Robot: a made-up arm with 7 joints. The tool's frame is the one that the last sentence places. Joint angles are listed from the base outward.
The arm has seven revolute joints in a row. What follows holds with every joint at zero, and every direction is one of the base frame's.
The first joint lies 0.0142 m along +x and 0.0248 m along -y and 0.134 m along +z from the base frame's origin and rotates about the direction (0, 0.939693, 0.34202), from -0.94 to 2.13 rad.
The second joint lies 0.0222 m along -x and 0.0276 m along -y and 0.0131 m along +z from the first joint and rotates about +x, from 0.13 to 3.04 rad.
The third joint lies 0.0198 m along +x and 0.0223 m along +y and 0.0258 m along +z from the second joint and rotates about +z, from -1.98 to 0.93 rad.
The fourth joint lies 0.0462 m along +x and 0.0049 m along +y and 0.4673 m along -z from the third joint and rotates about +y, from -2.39 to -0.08 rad.
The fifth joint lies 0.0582 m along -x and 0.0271 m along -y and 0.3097 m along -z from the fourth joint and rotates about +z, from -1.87 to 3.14 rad.
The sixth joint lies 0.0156 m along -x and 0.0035 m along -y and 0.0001 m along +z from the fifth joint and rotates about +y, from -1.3 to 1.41 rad.
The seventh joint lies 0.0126 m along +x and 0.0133 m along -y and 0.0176 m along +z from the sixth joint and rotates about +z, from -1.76 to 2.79 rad.
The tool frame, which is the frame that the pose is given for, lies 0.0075 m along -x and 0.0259 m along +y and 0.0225 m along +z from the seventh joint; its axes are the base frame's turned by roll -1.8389, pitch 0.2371 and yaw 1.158 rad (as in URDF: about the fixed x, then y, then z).
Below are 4 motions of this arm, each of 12 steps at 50 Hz.
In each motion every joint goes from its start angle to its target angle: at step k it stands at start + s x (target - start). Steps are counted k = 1, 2, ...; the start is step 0. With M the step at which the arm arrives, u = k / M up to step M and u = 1 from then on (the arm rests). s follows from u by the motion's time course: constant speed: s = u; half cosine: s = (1 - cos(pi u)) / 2; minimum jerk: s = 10 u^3 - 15 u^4 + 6 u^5.
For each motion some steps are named. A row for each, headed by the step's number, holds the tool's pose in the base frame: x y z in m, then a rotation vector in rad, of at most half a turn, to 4 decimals.
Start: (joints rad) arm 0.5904 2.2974 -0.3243 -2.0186 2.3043 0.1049 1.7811
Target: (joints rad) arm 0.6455 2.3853 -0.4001 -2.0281 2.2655 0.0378 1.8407
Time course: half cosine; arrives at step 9
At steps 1, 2, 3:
1: 0.2769 0.3210 0.1548 0.5254 2.0630 -1.5908
2: 0.2761 0.3210 0.1547 0.5202 2.0739 -1.5848
3: 0.2748 0.3211 0.1546 0.5123 2.0906 -1.5754

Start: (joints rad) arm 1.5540 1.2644 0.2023 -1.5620 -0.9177 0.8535 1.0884
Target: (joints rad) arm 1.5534 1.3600 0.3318 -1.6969 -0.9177 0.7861 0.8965
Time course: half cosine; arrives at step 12
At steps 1, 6, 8, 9, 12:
1: -0.2241 0.4739 -0.0255 -0.6440 -0.6266 -0.0792
6: -0.1739 0.4821 -0.0218 -0.6900 -0.5589 -0.1675
8: -0.1479 0.4844 -0.0194 -0.7114 -0.5217 -0.2164
9: -0.1372 0.4850 -0.0183 -0.7198 -0.5058 -0.2372
12: -0.1221 0.4855 -0.0167 -0.7310 -0.4830 -0.2673

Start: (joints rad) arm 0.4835 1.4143 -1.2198 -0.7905 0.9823 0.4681 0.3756
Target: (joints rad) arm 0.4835 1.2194 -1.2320 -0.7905 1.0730 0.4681 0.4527
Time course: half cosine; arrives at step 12
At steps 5, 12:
5: -0.1745 0.5566 -0.1372 -0.6514 -0.8449 1.0525
12: -0.2023 0.5097 -0.2042 -0.6983 -0.9208 1.1850

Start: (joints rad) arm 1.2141 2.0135 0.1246 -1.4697 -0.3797 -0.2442 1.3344
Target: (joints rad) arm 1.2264 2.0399 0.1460 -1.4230 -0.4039 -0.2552 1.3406
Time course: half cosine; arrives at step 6
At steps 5, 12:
5: 0.2410 0.5746 0.0987 -1.6827 -0.4253 0.0657
12: 0.2421 0.5749 0.0996 -1.6798 -0.4237 0.0640

